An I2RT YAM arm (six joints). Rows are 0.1 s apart.
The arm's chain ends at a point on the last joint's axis. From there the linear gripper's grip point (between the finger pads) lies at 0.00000 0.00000 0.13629 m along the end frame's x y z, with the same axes.
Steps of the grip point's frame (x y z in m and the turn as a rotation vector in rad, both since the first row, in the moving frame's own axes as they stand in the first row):
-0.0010, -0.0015, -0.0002, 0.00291, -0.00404, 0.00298
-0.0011, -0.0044, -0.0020, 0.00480, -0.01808, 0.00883
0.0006, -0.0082, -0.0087, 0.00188, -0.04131, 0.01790
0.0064, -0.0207, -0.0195, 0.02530, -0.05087, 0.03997
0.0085, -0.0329, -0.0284, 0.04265, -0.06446, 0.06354
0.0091, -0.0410, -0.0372, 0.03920, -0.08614, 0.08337
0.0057, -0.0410, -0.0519, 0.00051, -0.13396, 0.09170
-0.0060, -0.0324, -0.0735, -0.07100, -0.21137, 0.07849
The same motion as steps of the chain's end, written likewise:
-0.0004, -0.0011, -0.0002, 0.00291, -0.00404, 0.00298
0.0014, -0.0037, -0.0020, 0.00480, -0.01808, 0.00883
0.0062, -0.0079, -0.0086, 0.00188, -0.04131, 0.01790
0.0133, -0.0171, -0.0193, 0.02530, -0.05087, 0.03997
0.0171, -0.0268, -0.0280, 0.04265, -0.06446, 0.06354
0.0206, -0.0352, -0.0366, 0.03920, -0.08614, 0.08337
0.0239, -0.0401, -0.0507, 0.00051, -0.13396, 0.09170
0.0229, -0.0409, -0.0701, -0.07100, -0.21137, 0.07849

